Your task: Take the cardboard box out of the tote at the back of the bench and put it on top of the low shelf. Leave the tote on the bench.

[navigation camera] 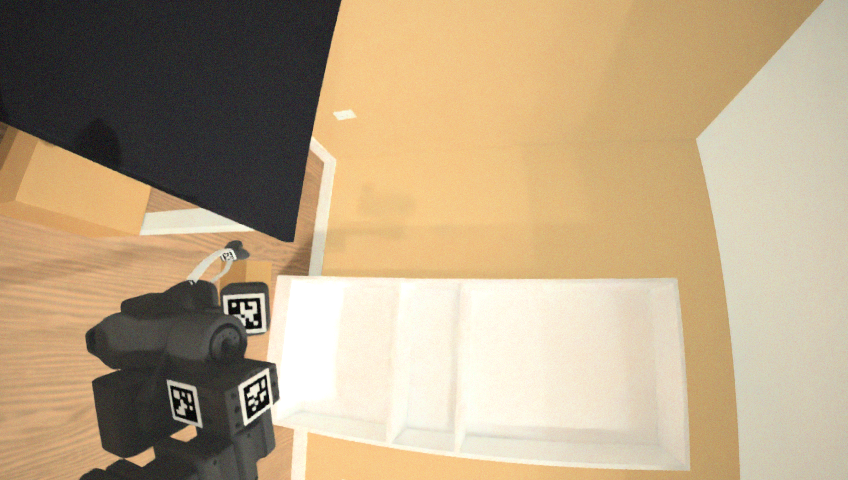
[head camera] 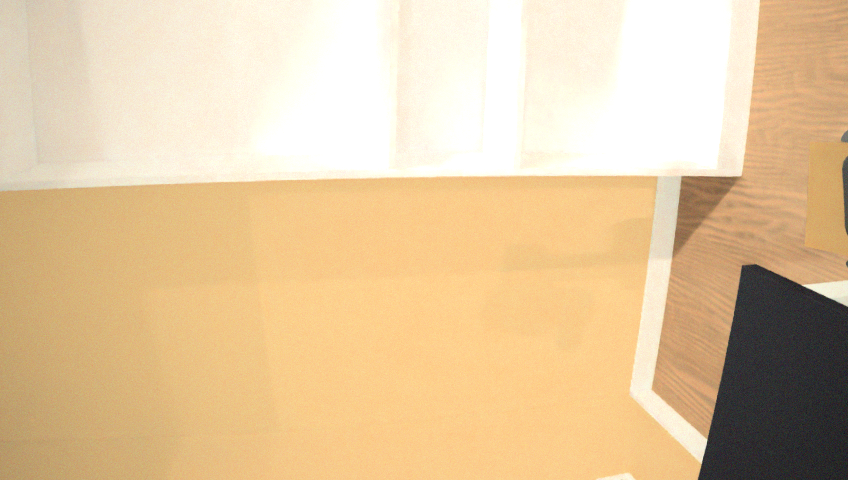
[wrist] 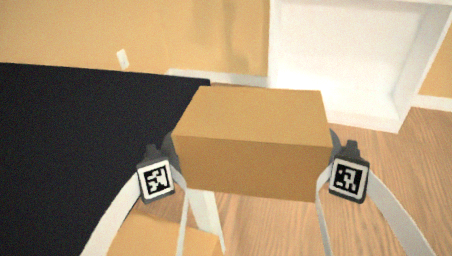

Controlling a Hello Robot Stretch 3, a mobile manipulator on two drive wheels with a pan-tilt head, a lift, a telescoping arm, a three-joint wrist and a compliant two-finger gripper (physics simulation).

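Places are measured from the robot's base along level axes (x back, y left, z down), in centimetres.
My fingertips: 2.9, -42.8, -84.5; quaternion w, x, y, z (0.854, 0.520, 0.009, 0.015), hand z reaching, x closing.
Observation:
Ahead of a thing's pixels: the offset from my fingertips to its top centre, as dx, dy, dz. Level surfaces: height alone.
The cardboard box @[+0.4, +0.7, -4.2] [head camera: 824, 196] [navigation camera: 261, 272] [wrist: 250, 115] is a plain brown block. My gripper [wrist: 248, 147] is shut on it, with one fingertip on each short side. The box hangs level in the wrist view, near the corner of the black bench @[dz +8.3] [head camera: 779, 380] [navigation camera: 208, 107] [wrist: 75, 150]. A white shelf unit [head camera: 504, 89] [navigation camera: 672, 356] [wrist: 422, 55] with open compartments stands against the wall beyond the box; I cannot tell whether it is the low shelf. Its top board shows at the right in the navigation view. The tote does not show in these views.
A larger tan box [navigation camera: 83, 190] [wrist: 160, 235] stands on the wooden floor @[dz +84.4] [navigation camera: 47, 309] [wrist: 390, 200] beside the bench. A white strip [navigation camera: 190, 221] [wrist: 205, 212] runs low from under the bench to it. The tan wall [head camera: 386, 327] [navigation camera: 535, 118] [wrist: 75, 30] has an outlet @[-71.9, -122.6, +38.8] [navigation camera: 344, 114] [wrist: 123, 59].

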